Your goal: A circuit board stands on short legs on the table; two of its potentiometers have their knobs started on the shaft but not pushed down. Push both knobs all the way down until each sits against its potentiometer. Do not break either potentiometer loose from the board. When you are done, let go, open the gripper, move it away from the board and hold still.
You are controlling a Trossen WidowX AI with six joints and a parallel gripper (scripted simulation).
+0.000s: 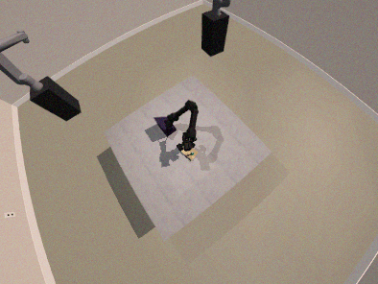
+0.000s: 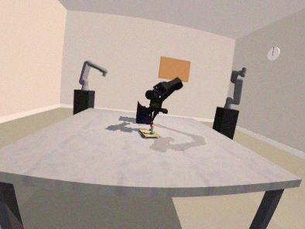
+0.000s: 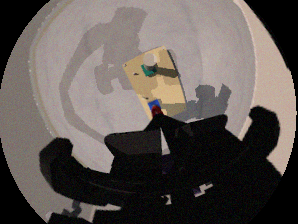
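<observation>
Right now the red knob is 10 mm below my gripper tip.
</observation>
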